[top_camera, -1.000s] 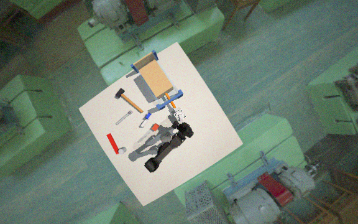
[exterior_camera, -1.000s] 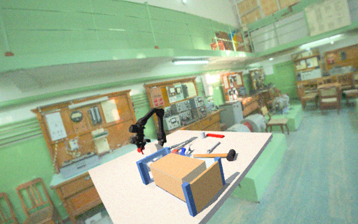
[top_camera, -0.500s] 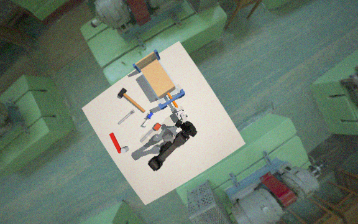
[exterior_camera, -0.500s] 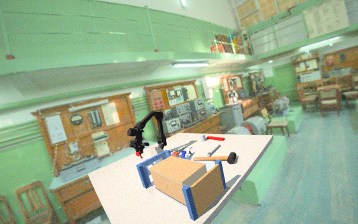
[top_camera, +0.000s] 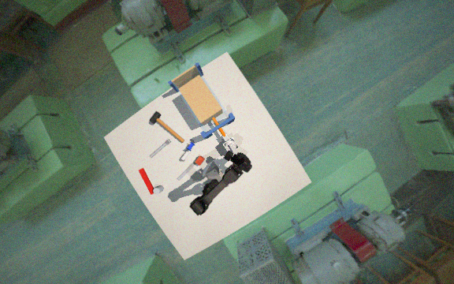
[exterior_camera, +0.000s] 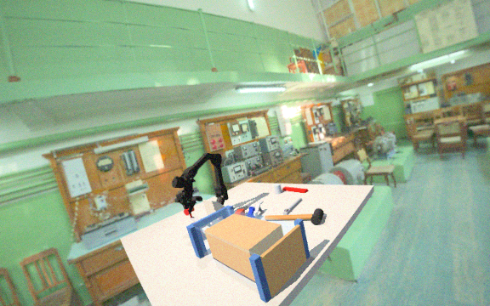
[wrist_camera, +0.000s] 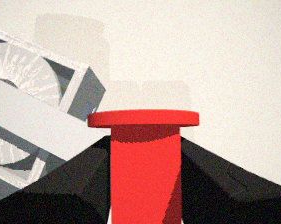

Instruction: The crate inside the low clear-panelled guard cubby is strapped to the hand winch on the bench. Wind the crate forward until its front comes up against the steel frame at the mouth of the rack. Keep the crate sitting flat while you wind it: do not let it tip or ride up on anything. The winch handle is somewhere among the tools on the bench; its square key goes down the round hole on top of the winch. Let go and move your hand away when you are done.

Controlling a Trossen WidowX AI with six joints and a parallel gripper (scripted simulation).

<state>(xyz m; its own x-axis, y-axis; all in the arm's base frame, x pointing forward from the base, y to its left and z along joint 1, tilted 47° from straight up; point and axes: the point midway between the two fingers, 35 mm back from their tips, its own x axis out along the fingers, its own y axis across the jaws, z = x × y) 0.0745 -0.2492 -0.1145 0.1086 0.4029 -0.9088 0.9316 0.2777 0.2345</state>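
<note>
Now: the blue steel frame 250 mm ahead of my gripper tip and 30 mm below it. The rest, counted from my gripper tip: blue knob (270 mm to the left, 270 mm ahead, 90 mm below); then red knob (20 mm to the left, 10 mm behind); then winch (100 mm below, 80 mm ahead).
</note>
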